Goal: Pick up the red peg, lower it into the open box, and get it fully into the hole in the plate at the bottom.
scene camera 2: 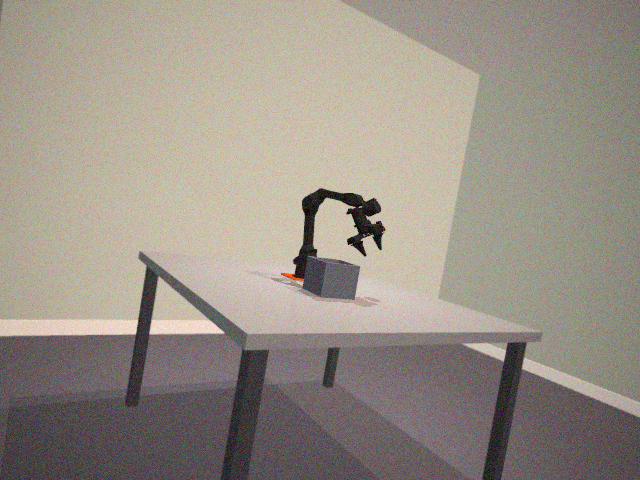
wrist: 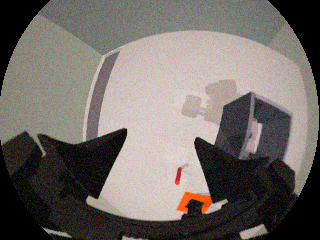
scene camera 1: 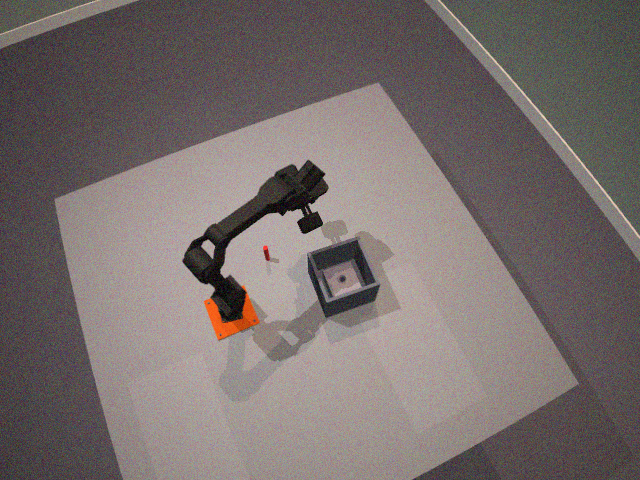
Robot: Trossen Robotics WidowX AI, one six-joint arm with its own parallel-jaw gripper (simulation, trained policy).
Labels:
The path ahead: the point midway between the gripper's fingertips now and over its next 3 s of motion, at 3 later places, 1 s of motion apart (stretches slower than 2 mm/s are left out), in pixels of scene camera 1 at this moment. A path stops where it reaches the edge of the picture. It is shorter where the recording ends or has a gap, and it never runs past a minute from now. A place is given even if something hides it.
My gripper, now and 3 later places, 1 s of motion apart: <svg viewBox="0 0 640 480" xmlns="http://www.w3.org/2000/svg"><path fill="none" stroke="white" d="M304 199L267 236L260 251L264 244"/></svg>

